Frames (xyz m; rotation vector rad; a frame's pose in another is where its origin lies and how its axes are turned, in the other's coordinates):
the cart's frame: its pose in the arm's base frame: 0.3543 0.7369 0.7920 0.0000 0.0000 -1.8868
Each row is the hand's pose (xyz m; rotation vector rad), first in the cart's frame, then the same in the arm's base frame.
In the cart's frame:
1: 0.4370 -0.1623 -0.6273 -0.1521 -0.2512 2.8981
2: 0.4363 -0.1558 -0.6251 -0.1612 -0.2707 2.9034
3: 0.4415 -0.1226 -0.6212 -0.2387 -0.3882 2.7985
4: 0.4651 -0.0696 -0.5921 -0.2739 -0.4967 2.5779
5: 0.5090 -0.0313 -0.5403 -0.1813 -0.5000 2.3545
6: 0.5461 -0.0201 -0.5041 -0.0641 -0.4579 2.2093
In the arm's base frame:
1: 0.0642 0.3720 0.1647 -0.2090 -0.0174 1.0214
2: 0.0706 0.3706 0.1669 -0.2238 -0.0203 1.0282
3: 0.1006 0.3554 0.1708 -0.3302 -0.0252 0.9363
4: 0.1436 0.3165 0.1999 -0.4258 -0.0528 0.7302
5: 0.1664 0.2628 0.2517 -0.4030 -0.1157 0.5029
6: 0.1655 0.2241 0.2879 -0.3306 -0.1756 0.3496

